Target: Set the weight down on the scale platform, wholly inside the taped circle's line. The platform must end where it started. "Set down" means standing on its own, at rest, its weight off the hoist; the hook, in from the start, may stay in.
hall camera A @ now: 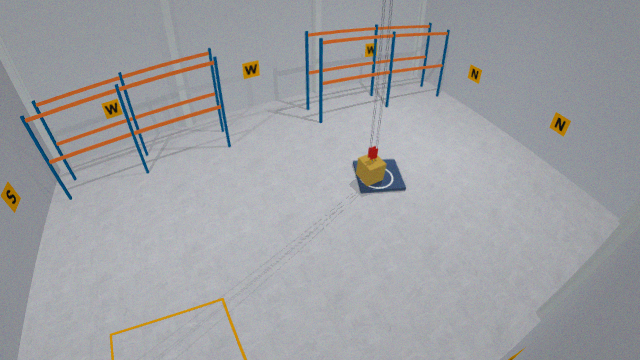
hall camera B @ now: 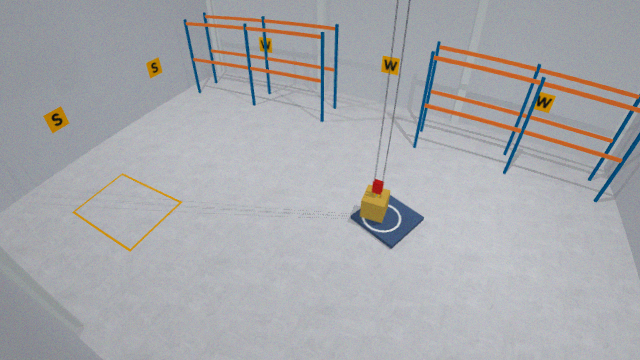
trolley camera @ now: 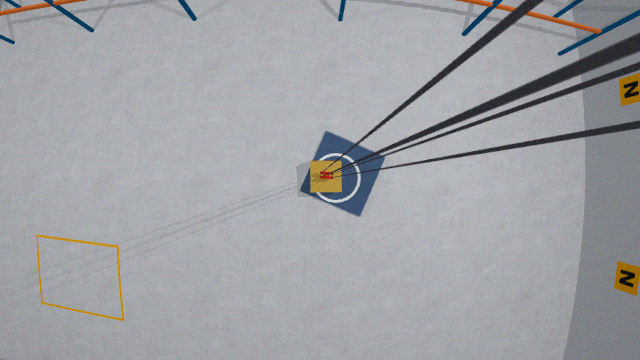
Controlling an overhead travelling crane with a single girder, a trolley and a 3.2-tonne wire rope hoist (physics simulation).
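Note:
The weight, a yellow cube point(hall camera A: 370, 172) point(hall camera B: 374, 208) point(trolley camera: 334, 186), hangs upright over the left part of the dark blue scale platform point(hall camera A: 397, 167) point(hall camera B: 411, 218) point(trolley camera: 366, 189). Its shadow falls at the platform's left edge in the trolley view. It seems a little above the platform; the gap is hard to see. In the trolley view its left side reaches across the white taped circle point(hall camera A: 393, 178) point(hall camera B: 400, 219) point(trolley camera: 360, 178), most of which shows to the right. My red hook block point(hall camera A: 373, 153) point(hall camera B: 377, 187) point(trolley camera: 326, 175) is directly above the weight, its hook engaged, the ropes straight.
One blue and orange rack point(hall camera A: 321, 80) point(hall camera B: 514, 150) and another rack point(hall camera A: 132, 130) point(hall camera B: 322, 77) stand along the W wall, away from the platform. A yellow outlined rectangle point(hall camera A: 167, 316) point(hall camera B: 152, 188) point(trolley camera: 77, 240) is marked on the floor, far from the platform.

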